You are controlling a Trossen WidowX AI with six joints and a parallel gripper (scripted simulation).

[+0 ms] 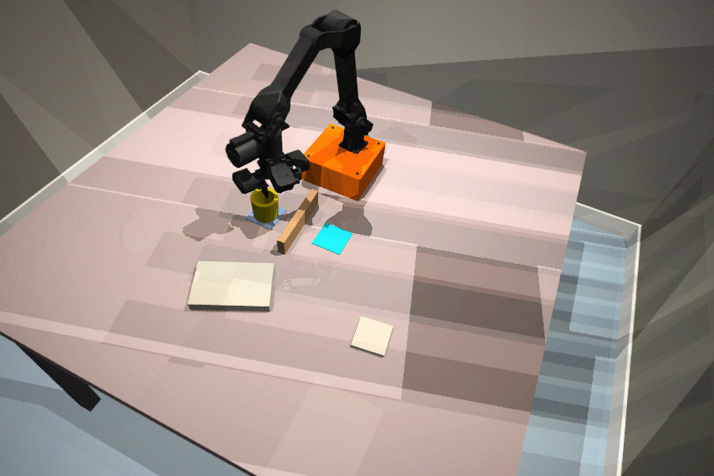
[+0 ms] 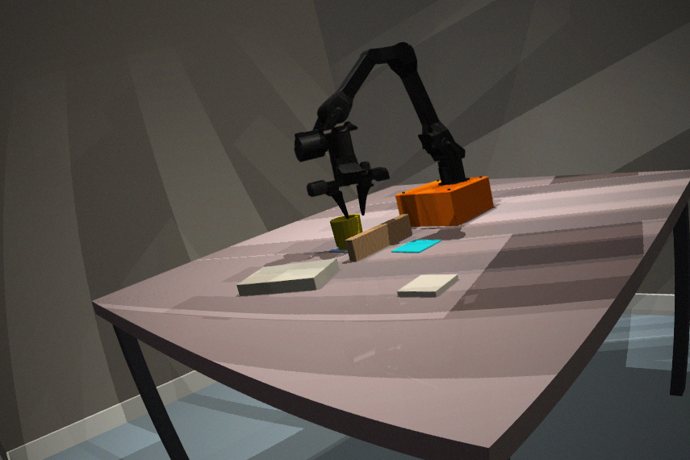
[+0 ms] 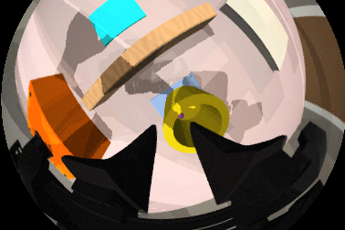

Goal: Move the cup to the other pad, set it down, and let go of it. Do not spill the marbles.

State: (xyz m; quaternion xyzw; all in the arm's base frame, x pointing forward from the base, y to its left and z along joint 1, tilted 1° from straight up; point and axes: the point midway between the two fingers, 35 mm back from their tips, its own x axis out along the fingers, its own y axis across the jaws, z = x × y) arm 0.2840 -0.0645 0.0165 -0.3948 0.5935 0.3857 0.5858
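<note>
Right now my gripper tip is 2 cm short of the yellow cup, 1 cm to the left of it and 3 cm above it. The rest, counted from my gripper tip: cyan pad: 2 cm behind, 18 cm to the left, 8 cm below; then wooden bar: 8 cm to the left, 5 cm below; then blue pad: 2 cm ahead, 1 cm to the right, 8 cm below.
</note>
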